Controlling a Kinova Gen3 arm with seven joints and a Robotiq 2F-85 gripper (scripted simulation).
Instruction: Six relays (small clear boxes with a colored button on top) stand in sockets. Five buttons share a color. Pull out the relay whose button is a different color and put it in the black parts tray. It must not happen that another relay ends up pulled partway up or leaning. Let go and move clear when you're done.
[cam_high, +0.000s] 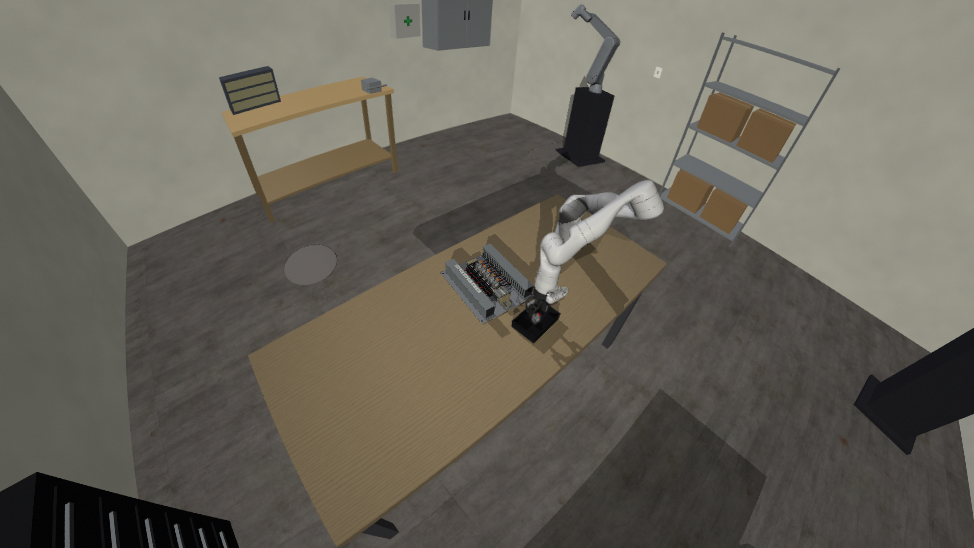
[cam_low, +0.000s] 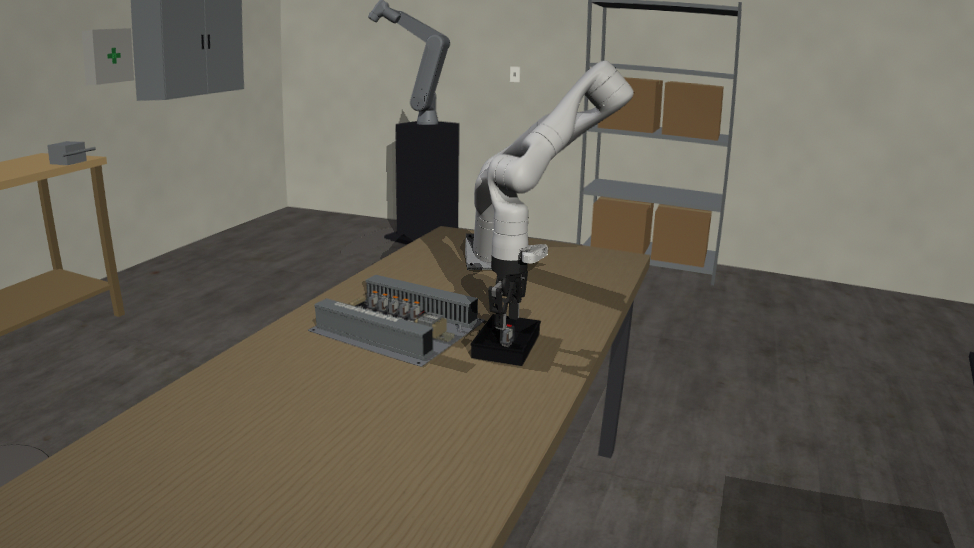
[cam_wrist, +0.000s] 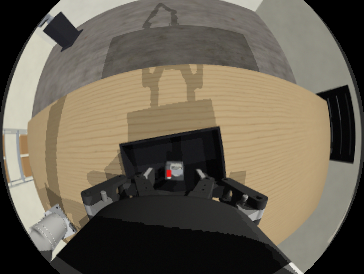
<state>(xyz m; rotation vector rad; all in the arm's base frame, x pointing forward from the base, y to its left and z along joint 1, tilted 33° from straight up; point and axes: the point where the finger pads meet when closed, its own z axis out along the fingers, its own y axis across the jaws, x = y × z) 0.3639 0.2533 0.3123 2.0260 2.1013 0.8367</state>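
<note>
Now: the relay 4 cm below my hand. The rest, counted from my hand: black parts tray 5 cm below.
</note>
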